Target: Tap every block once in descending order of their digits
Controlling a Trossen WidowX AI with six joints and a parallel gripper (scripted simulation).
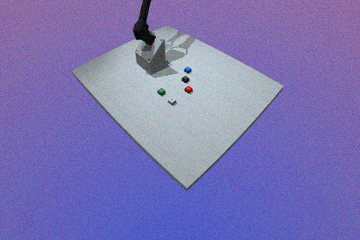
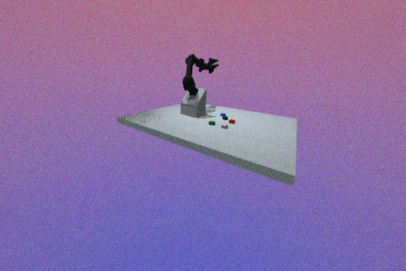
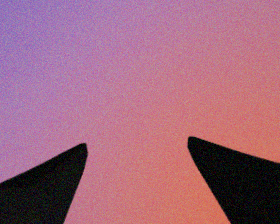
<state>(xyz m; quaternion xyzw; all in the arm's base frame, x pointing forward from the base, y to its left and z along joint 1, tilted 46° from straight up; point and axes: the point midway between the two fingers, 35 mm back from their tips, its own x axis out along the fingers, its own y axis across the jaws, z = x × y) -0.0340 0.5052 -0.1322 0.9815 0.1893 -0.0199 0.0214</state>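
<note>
Right now the blue block is 250 mm ahead of my gripper tip, 360 mm to the right of it and 440 mm below it. Also, from my gripper tip: red block: 380 mm ahead, 480 mm to the right, 440 mm below; then black block: 300 mm ahead, 430 mm to the right, 440 mm below; then green block: 280 mm ahead, 610 mm to the right, 440 mm below.
</note>
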